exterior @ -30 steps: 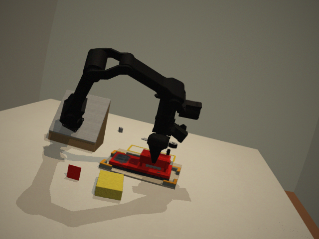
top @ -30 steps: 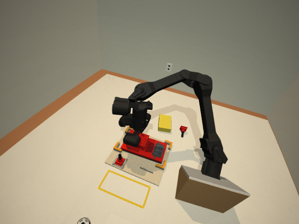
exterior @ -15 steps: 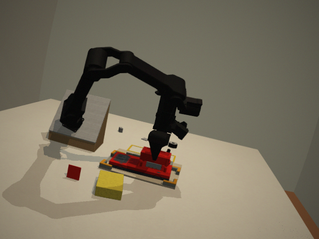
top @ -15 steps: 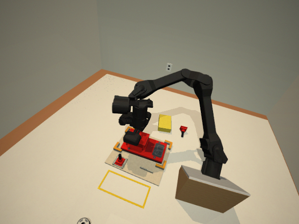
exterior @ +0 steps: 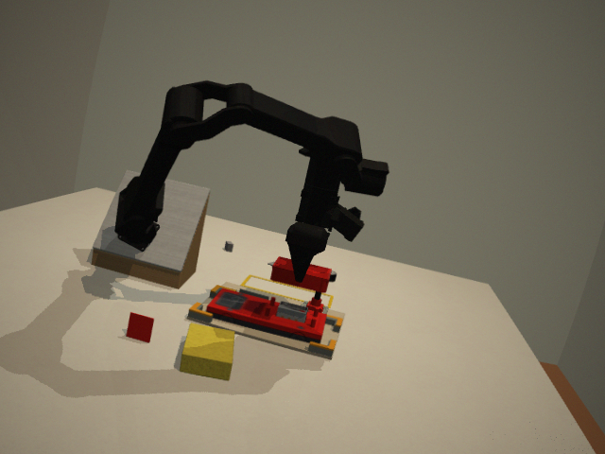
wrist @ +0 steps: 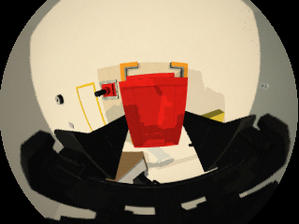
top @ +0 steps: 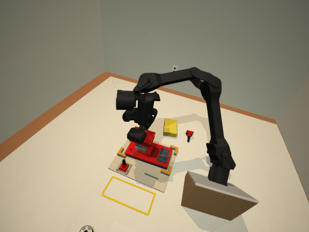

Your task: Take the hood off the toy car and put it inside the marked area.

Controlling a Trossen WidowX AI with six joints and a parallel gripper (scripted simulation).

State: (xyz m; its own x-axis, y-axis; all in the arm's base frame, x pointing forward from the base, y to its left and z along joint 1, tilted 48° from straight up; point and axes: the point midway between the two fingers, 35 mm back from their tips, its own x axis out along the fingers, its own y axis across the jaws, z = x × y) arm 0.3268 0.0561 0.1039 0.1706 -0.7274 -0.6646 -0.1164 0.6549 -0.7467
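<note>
My gripper tip is 9 cm above the tan baseplate, 3 cm past it and 1 cm to the right of it. The rest, counted from my gripper tip: black ring 37 cm to the left, 9 cm below; yellow block 21 cm to the right, 9 cm below, 7 cm behind; red hood 1 cm above.
</note>
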